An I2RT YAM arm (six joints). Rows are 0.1 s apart.
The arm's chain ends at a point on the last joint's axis. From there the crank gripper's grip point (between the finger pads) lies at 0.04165 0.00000 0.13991 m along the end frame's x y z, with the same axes.
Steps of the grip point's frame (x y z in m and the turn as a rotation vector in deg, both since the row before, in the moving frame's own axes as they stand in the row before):
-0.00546, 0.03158, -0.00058, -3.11, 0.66, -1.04
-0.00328, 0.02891, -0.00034, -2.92, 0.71, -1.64
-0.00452, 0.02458, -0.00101, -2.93, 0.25, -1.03
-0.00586, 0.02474, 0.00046, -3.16, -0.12, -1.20
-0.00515, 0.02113, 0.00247, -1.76, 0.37, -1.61
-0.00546, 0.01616, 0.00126, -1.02, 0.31, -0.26
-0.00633, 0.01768, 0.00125, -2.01, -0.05, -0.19
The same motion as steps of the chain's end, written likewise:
-0.00713, 0.02477, 0.00009, -3.11, 0.66, -1.04
-0.00509, 0.02301, 0.00034, -2.92, 0.71, -1.64
-0.00519, 0.01819, -0.00066, -2.93, 0.25, -1.03
-0.00564, 0.01789, 0.00056, -3.16, -0.12, -1.20
-0.00610, 0.01802, 0.00279, -1.76, 0.37, -1.61
-0.00622, 0.01386, 0.00151, -1.02, 0.31, -0.26
-0.00622, 0.01291, 0.00130, -2.01, -0.05, -0.19

